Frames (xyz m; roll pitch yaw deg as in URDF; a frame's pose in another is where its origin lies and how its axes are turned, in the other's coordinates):
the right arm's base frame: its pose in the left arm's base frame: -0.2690 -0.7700 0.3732 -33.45 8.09 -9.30
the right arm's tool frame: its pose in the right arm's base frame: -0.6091 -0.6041 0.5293 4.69 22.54 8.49
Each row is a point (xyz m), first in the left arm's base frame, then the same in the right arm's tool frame.
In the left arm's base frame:
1: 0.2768 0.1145 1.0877
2: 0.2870 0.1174 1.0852
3: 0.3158 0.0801 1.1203
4: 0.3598 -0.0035 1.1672
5: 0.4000 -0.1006 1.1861
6: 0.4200 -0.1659 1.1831
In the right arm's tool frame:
1: 0.7125 0.9194 0.9134
2: 0.7216 0.9227 0.9186
3: 0.7357 0.8723 0.9453
4: 0.7670 0.7748 0.9705
5: 0.8129 0.6784 0.9681
6: 0.8461 0.6211 0.9511

